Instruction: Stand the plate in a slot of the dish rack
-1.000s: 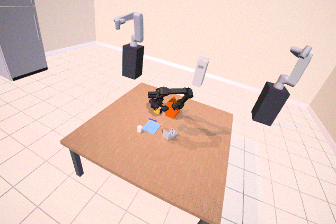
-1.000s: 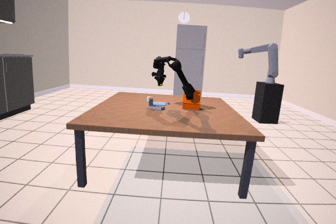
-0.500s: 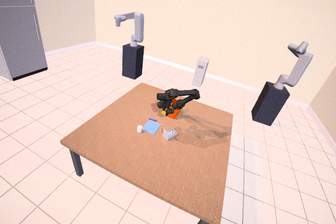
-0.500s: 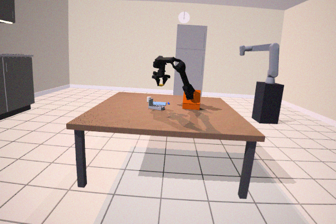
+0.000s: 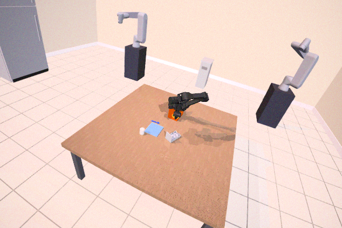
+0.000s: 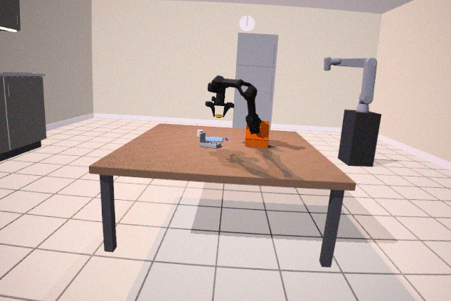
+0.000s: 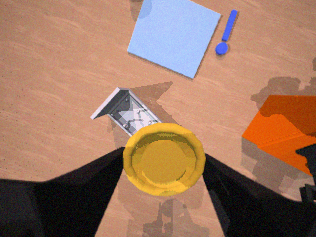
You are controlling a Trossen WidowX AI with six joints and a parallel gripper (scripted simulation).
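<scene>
The dish rack is 5 cm ahead of my gripper tip, 3 cm to the left of it and 17 cm below it. Round my gripper tip: white cup: 14 cm ahead, 24 cm to the right, 17 cm below; then blue cloth: 4 cm ahead, 17 cm to the right, 19 cm below; then yellow plate: 1 cm above.
</scene>
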